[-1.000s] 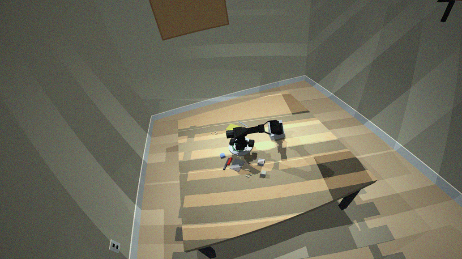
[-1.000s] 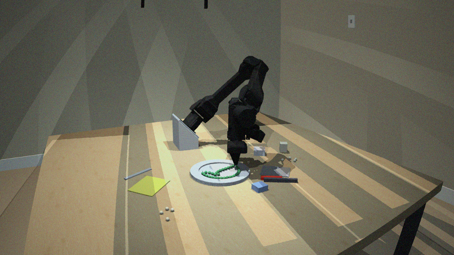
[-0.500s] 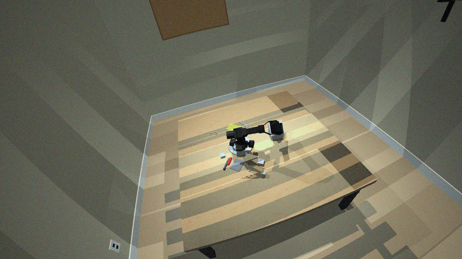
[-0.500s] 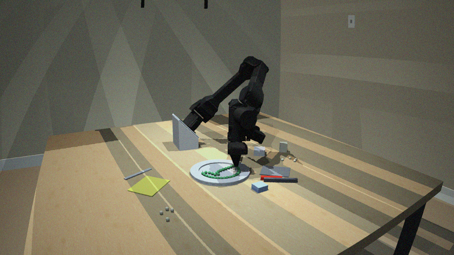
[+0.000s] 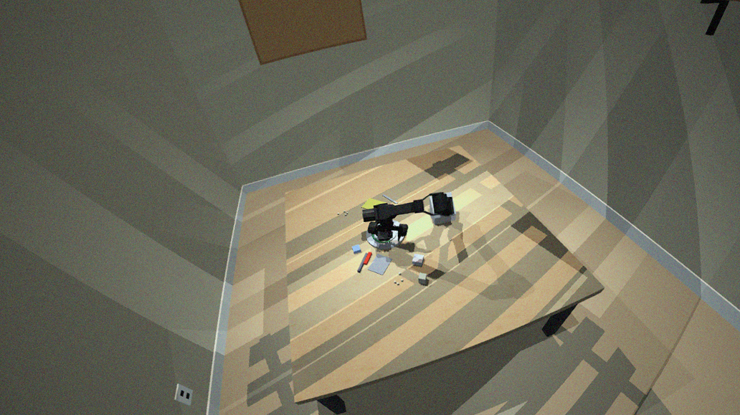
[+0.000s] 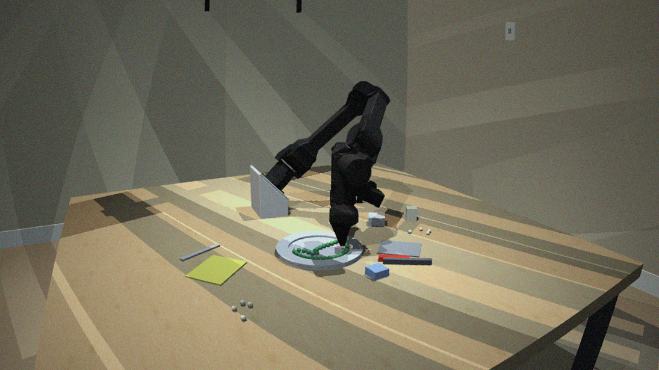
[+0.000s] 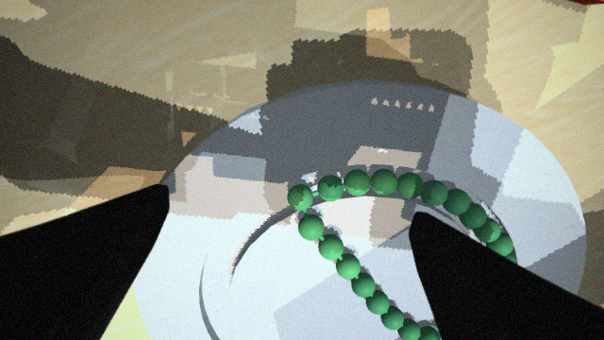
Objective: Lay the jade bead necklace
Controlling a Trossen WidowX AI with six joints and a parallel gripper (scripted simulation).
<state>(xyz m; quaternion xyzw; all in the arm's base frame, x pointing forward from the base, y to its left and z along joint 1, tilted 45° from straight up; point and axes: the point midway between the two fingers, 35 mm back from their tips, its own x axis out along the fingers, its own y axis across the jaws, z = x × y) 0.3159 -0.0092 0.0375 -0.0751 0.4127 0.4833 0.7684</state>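
Now: the round grey bead board 6 cm to the right of my gripper tip and 1 cm below it. The rest, counted from my gripper tip: grey plate: 10 cm to the left, 9 cm ahead, 2 cm below; blue block: 17 cm ahead, 3 cm to the right, 1 cm below; red and black pen: 15 cm ahead, 5 cm to the left, 1 cm below.
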